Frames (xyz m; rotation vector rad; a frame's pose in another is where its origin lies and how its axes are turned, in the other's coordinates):
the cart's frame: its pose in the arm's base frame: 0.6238 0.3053 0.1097 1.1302 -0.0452 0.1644
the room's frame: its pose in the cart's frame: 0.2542 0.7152 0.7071 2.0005 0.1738 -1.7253
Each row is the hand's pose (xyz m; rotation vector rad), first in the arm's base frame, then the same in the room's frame.
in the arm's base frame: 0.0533 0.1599 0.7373 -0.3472 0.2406 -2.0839
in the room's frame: 0.2009 -0.2888 0.7608 -0.0380 -2.5436 0.5485
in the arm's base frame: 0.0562 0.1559 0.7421 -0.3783 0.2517 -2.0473
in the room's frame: 0.1955 -0.2878 0.7567 -0.0783 -2.5757 0.5377
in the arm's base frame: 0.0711 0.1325 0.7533 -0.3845 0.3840 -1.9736
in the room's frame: 0.1730 -0.2733 0.7433 -0.2184 -2.5696 0.4342
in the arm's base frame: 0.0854 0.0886 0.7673 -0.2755 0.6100 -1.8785
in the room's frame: 0.1326 -0.2491 0.7331 -0.4275 -2.4379 0.2969
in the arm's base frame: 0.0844 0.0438 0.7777 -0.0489 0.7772 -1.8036
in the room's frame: 0.0907 -0.2305 0.7376 -0.5807 -2.2109 0.2586
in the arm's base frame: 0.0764 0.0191 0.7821 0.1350 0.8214 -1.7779
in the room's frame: 0.0671 -0.2235 0.7468 -0.6245 -2.0483 0.2983
